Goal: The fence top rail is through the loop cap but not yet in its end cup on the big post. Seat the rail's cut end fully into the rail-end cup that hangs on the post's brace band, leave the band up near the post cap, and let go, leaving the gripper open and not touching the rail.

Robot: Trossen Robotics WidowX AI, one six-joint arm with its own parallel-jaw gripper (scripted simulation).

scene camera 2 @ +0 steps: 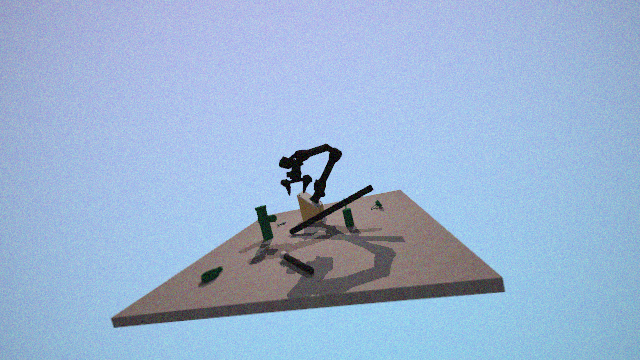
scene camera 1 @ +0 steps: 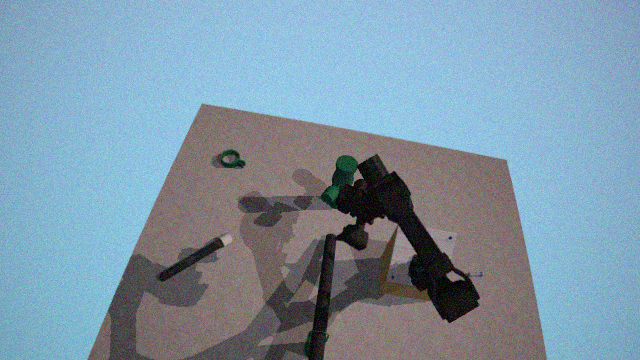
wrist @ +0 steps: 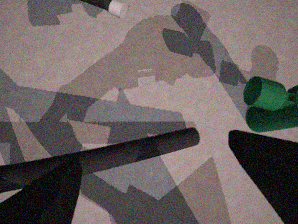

Observation:
My gripper (scene camera 1: 339, 224) is open and holds nothing. Further things: a green rail-end cup (wrist: 265, 93).
My gripper is seen too in the wrist view (wrist: 156, 151).

